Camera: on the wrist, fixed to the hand. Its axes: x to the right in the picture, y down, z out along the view.
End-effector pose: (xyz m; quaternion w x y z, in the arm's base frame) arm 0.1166 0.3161 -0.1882 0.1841 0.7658 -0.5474 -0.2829
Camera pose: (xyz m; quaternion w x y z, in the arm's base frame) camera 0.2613 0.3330 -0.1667 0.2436 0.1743 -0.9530 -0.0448
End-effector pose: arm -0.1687 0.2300 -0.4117 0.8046 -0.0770 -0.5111 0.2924
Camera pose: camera -0.0319 0.1755 -0.4093 0.3633 -0.3293 -0.3060 0.8160
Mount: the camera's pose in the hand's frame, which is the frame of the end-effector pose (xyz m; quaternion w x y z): 0.0139 -0.0992 -0.1080 0.7127 0.0906 -0.0271 0.6951
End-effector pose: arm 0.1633 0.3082 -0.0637 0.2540 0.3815 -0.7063 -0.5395
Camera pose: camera 0.2647 0.2229 -0.1281 0.5023 -0.2107 -0.8243 -0.1543
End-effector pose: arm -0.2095 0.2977 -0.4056 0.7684 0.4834 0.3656 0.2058
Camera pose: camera -0.2863 0.3265 -0.5279 0.3707 0.6738 -0.0776 0.6345
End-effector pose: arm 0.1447 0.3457 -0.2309 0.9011 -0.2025 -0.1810 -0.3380
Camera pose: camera 0.1073 0.2172 -0.2925 0.8906 -0.1977 -0.0433 0.4073
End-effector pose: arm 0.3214 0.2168 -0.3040 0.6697 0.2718 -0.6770 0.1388
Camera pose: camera 0.4668 0.1932 -0.3009 0.3378 -0.2124 -0.6770 0.6184
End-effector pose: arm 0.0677 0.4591 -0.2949 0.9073 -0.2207 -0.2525 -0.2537
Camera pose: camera 0.0587 0.3204 -0.3437 0.8361 -0.2575 -0.0741 0.4787
